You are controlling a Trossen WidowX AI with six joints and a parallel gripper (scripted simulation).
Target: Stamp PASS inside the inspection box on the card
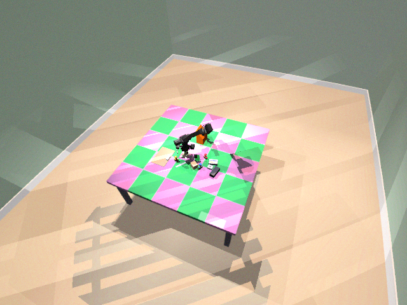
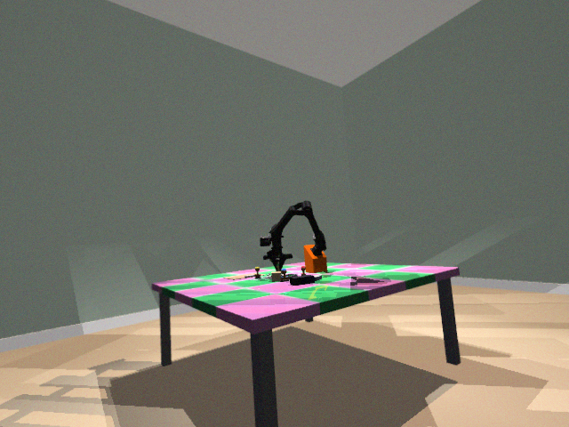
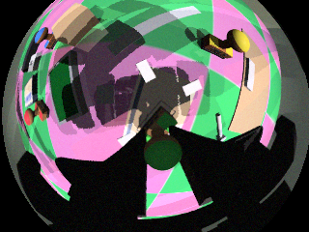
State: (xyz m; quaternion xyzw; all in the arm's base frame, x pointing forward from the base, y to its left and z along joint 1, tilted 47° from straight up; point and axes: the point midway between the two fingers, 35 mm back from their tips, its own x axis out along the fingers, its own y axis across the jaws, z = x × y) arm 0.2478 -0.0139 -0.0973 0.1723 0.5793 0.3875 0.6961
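My gripper tip is now 10 mm short of the white card and 30 mm above it. The rest, counted from my gripper tip: green-knobbed stamp: right at my gripper tip; yellow-knobbed stamp: 120 mm ahead, 50 mm to the right, 10 mm below; white strip: 130 mm ahead, 30 mm to the left, 30 mm below.
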